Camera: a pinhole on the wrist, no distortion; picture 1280 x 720 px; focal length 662.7 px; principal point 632.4 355.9 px. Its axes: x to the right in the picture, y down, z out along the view. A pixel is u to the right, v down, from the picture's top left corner.
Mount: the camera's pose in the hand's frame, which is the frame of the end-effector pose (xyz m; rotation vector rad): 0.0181 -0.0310 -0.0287 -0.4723 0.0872 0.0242
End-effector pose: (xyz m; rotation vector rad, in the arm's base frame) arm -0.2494 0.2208 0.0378 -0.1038 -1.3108 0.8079
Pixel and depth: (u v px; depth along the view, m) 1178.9 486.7 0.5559
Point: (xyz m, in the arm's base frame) -0.7132 0.6158 0.4055
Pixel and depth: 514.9 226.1 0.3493
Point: -0.5617 0.1459 0.0869
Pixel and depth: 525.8 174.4 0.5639
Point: -0.7766 0.0719 0.1380
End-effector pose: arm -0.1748 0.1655 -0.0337 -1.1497 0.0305 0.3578
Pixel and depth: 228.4 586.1 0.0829
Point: -0.2154 0.2025 -0.0417
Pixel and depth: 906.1 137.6 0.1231
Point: -0.1110 0.2671 -0.0014
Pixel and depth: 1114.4 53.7 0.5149
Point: 0.1636 0.7283 0.0872
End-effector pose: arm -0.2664 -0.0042 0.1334 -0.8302 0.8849 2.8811
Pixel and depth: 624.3 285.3 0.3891
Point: -0.4864 0.0743 0.4019
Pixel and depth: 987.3 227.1 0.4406
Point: -0.7163 0.0768 0.3036
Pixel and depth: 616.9 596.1 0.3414
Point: -0.4381 -0.0905 0.3921
